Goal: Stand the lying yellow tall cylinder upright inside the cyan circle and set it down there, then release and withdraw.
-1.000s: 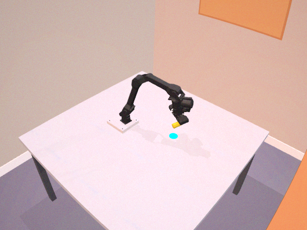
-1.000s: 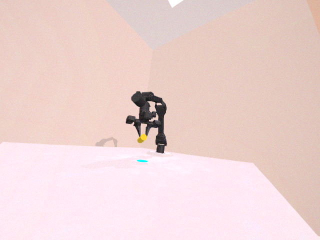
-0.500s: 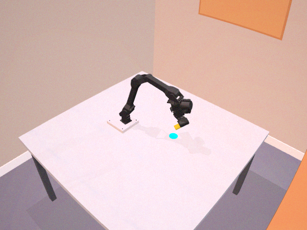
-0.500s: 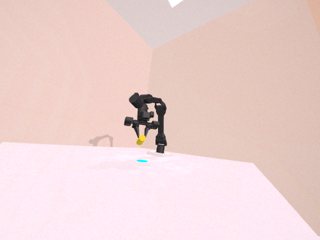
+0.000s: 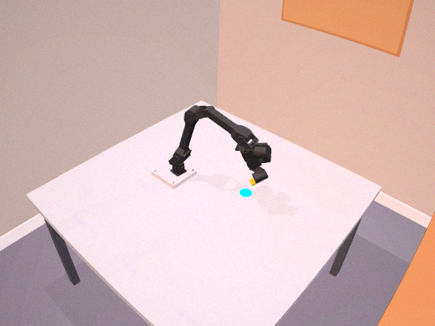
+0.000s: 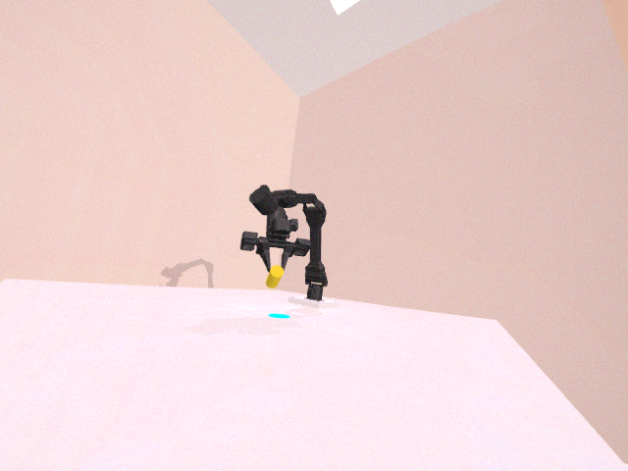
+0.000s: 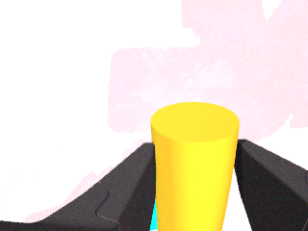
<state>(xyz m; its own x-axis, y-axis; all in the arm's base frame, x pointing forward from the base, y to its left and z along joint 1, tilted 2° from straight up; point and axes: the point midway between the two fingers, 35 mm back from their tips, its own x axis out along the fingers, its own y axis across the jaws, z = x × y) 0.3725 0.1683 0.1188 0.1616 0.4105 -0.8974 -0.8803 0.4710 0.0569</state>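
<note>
My gripper tip is 120 mm above the cyan circle, 50 mm past it and 30 mm to the left of it. The rest, counted from my gripper tip: yellow cylinder: 10 mm to the right, 10 mm below, 10 mm behind.
</note>
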